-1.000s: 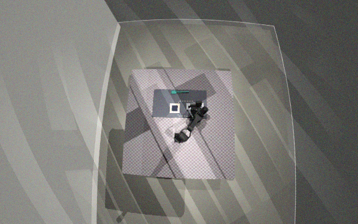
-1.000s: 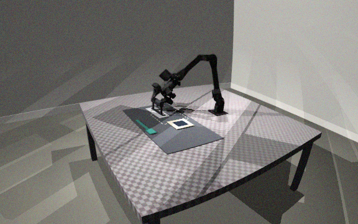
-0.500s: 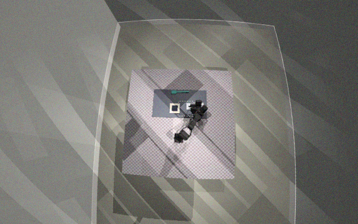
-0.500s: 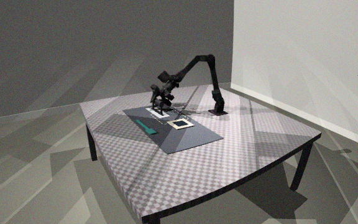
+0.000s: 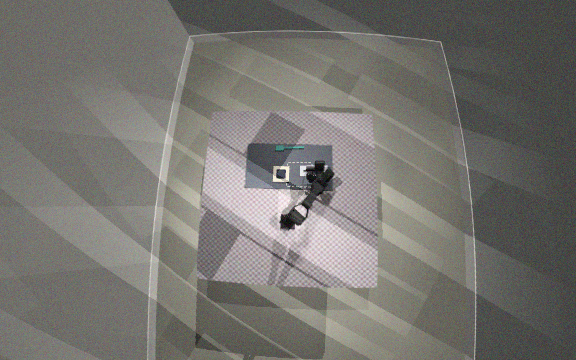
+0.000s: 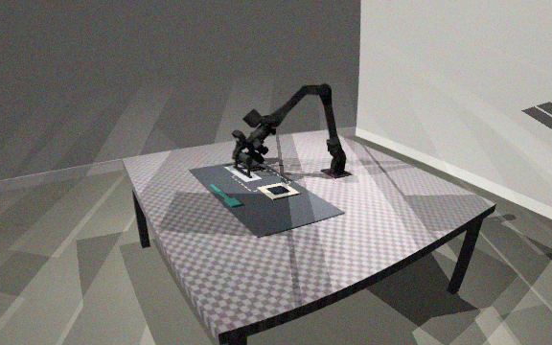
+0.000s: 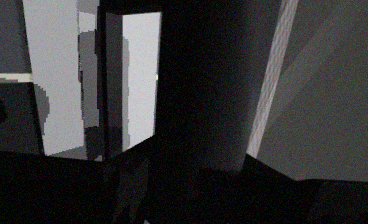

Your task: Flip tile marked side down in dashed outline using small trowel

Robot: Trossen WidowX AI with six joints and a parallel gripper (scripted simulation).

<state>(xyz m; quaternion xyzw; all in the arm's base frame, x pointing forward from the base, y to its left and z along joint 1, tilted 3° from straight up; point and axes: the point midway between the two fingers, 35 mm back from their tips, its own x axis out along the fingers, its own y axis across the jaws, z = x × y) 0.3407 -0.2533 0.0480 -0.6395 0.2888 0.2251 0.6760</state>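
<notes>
My gripper tip is 20 cm to the right of the dark mat, 7 cm above it and 3 cm short of it. Also, from my gripper tip: slim teal tool 20 cm to the left, 17 cm ahead, 4 cm below; then tile 26 cm to the left, 4 cm below, 2 cm behind.
</notes>
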